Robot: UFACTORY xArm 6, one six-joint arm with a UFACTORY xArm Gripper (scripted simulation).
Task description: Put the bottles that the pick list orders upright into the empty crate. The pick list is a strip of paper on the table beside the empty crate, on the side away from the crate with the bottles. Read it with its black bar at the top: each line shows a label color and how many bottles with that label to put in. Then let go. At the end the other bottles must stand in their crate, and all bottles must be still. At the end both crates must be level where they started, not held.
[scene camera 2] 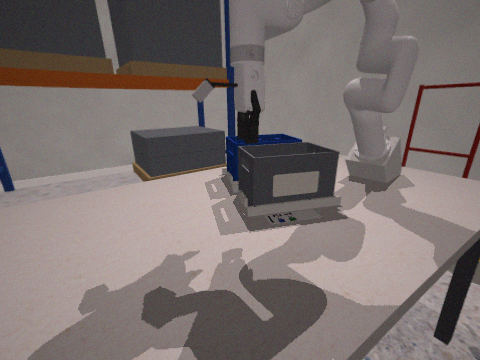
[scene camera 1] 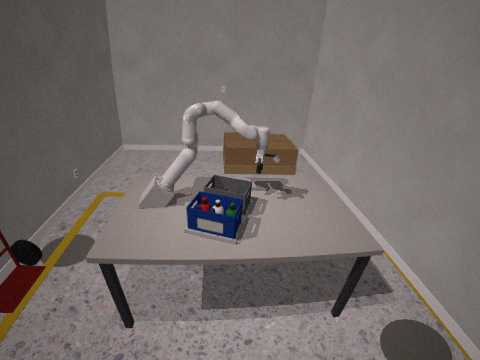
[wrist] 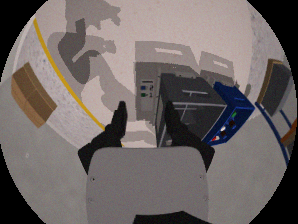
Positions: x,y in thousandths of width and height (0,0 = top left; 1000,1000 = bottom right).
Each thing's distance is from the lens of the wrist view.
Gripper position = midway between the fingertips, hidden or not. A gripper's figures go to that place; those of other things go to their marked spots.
my gripper (wrist: 488,484): 0.14 m
blue crate (wrist: 820,493): 0.55 m
grey crate (wrist: 673,511): 0.43 m
The marked spots on the blue crate and the grey crate are 0.25 m apart.
